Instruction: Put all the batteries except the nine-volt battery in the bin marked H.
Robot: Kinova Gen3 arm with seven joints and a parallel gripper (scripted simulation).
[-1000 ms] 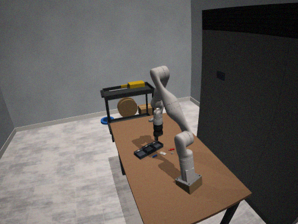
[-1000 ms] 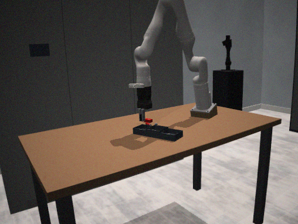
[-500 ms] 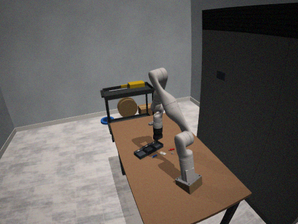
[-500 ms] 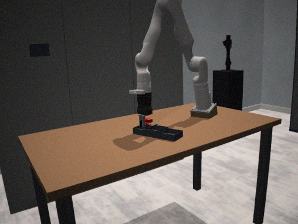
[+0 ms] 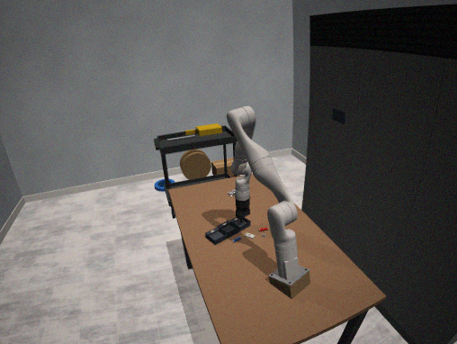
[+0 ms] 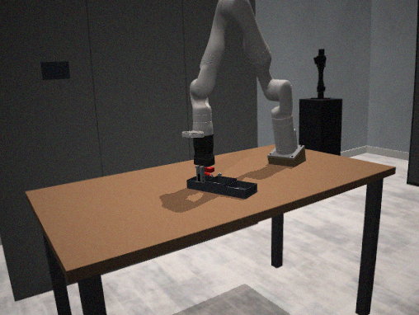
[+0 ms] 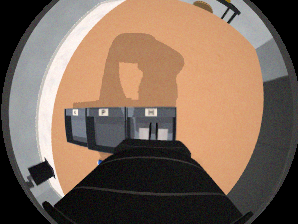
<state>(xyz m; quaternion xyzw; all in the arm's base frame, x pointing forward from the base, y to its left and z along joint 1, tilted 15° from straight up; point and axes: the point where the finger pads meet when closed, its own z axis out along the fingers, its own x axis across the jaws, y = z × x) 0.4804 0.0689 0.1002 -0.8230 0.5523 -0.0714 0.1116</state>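
My gripper is now 4 cm past the long bin, 8 cm to the right of it and 2 cm above it. Also, from my hand: blue battery 13 cm behind, 6 cm to the left, 3 cm below; red piece 9 cm behind, 10 cm to the right, 3 cm below; white piece 12 cm behind, 2 cm to the right, 3 cm below.
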